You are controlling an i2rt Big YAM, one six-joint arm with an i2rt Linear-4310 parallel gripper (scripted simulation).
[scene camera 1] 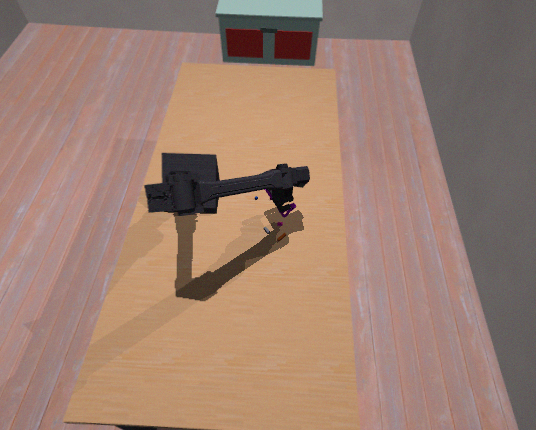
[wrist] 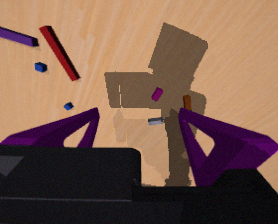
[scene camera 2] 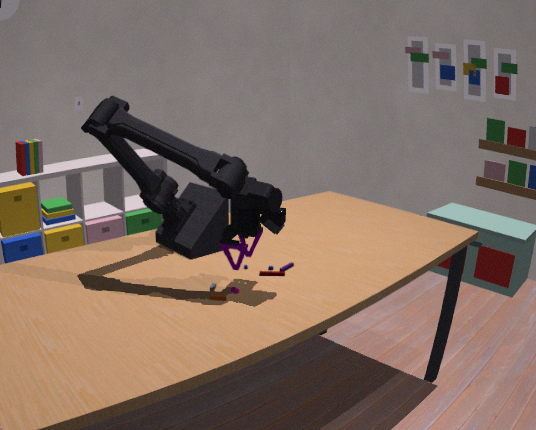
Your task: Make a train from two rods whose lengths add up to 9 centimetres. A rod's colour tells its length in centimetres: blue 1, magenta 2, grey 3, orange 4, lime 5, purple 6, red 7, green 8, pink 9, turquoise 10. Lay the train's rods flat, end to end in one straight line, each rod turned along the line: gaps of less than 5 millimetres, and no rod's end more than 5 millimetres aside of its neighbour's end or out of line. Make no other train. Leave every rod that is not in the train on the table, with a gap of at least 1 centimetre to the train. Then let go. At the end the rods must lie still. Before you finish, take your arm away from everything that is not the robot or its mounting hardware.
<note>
In view: the gripper (scene camera 2: 242, 263).
The gripper also shows in the wrist view (wrist: 138, 112).
</note>
